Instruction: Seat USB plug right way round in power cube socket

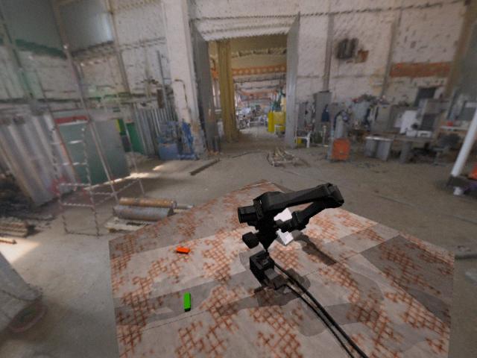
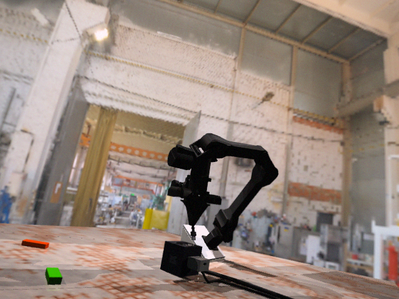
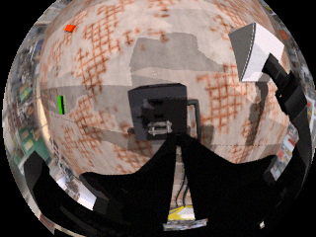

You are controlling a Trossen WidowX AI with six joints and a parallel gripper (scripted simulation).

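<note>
Right now the usb socket is 60 mm below my gripper tip, 20 mm to the left of it and 20 mm ahead of it. Also, from my gripper tip: green block (340 mm ahead, 120 mm below, 40 mm to the right); orange block (310 mm to the right, 290 mm ahead, 120 mm below); usb plug (20 mm below, 10 mm to the left).
</note>
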